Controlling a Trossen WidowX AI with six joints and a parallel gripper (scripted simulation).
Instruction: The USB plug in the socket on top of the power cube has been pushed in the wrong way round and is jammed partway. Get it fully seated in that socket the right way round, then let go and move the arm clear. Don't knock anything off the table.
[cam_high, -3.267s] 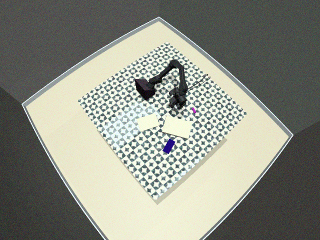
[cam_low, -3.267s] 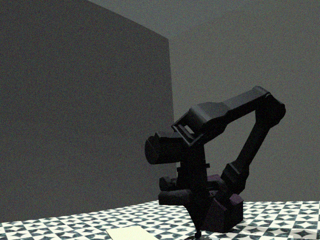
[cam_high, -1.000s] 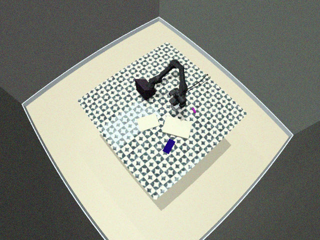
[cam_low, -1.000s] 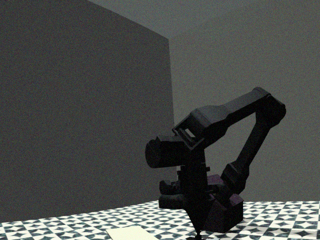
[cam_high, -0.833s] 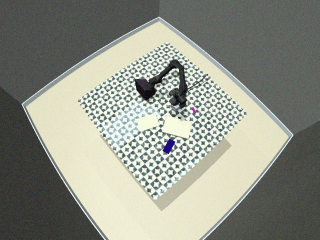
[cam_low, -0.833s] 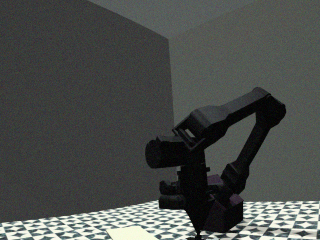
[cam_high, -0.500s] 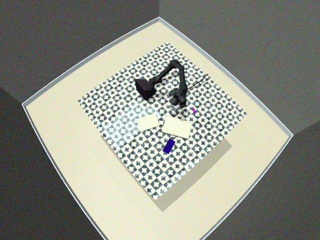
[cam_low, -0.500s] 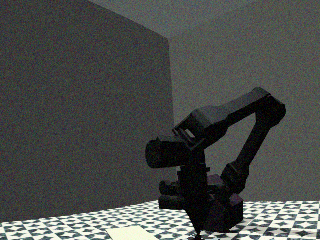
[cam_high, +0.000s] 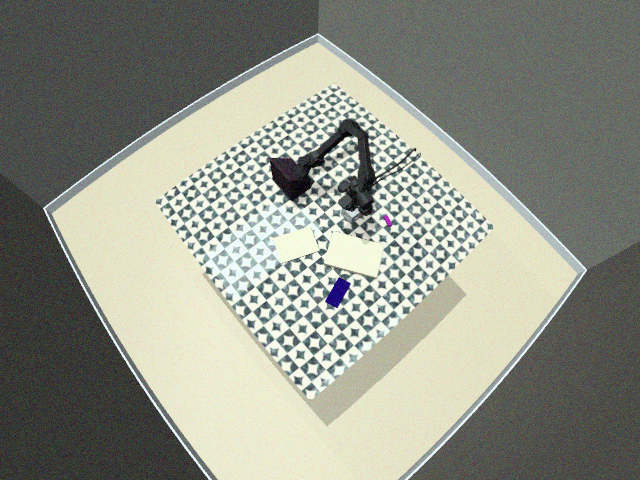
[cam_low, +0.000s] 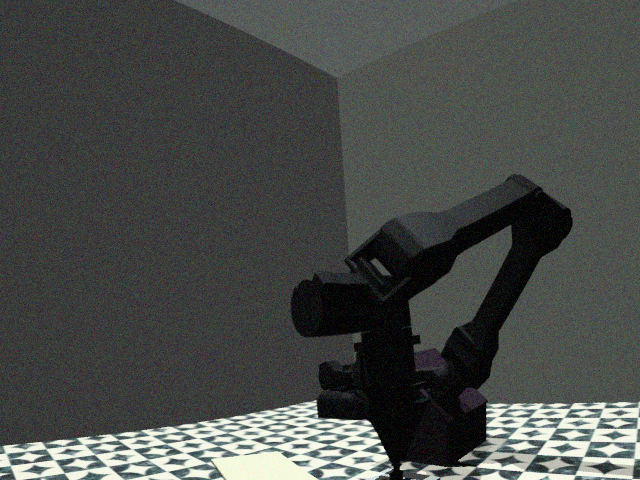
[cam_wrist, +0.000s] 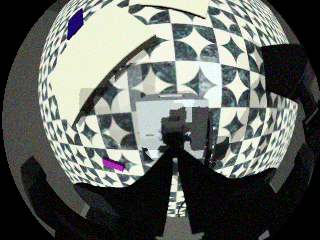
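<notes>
The usb plug is 20 mm below my gripper tip. From my gripper tip the other things lie so: small magenta piece: 140 mm ahead, 120 mm to the left, 100 mm below; blue card: 260 mm ahead, 320 mm to the right, 100 mm below.
</notes>
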